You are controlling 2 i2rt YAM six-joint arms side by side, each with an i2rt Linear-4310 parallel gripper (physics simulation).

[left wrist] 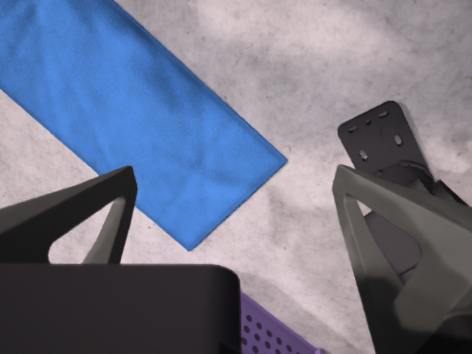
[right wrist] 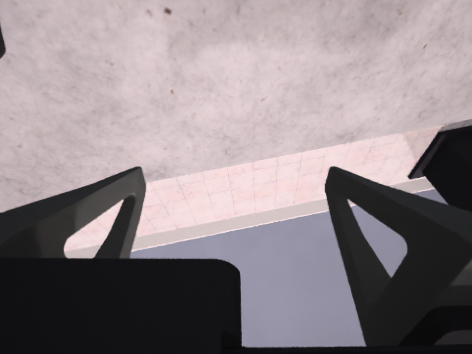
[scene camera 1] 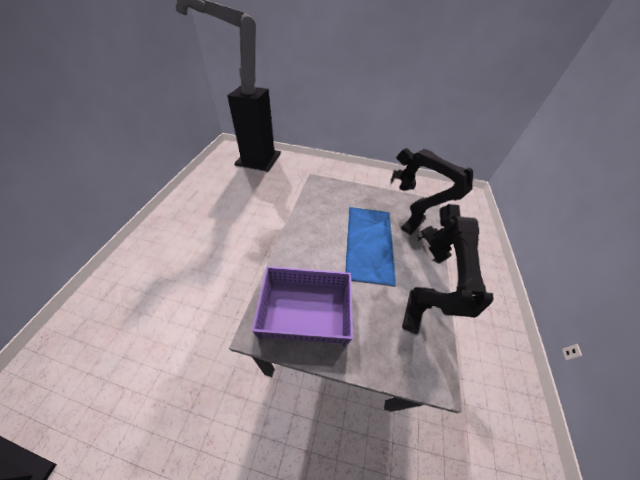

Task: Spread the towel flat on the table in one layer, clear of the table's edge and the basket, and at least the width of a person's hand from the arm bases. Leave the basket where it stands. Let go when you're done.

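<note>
The blue towel [scene camera 1: 370,250] [left wrist: 125,100] lies flat on the table as a long rectangle with faint wrinkles and a small crease near its upper right corner in scene camera 1. Its lower left corner is close to the purple basket [scene camera 1: 305,305] [left wrist: 272,332]; the left wrist view shows a narrow gap between them. My left gripper [scene camera 1: 422,236] [left wrist: 234,176] is open, empty and raised to the right of the towel. My right gripper [scene camera 1: 394,178] [right wrist: 235,176] is open, empty and raised beyond the towel's upper right corner. The towel does not show in the right wrist view.
The grey table [scene camera 1: 305,222] [right wrist: 225,90] carries both arms. The left arm's base [scene camera 1: 411,322] [left wrist: 372,140] stands right of the towel's lower end, the right arm's base [scene camera 1: 410,225] right of its upper end. A black pedestal [scene camera 1: 251,126] with another arm stands on the floor behind.
</note>
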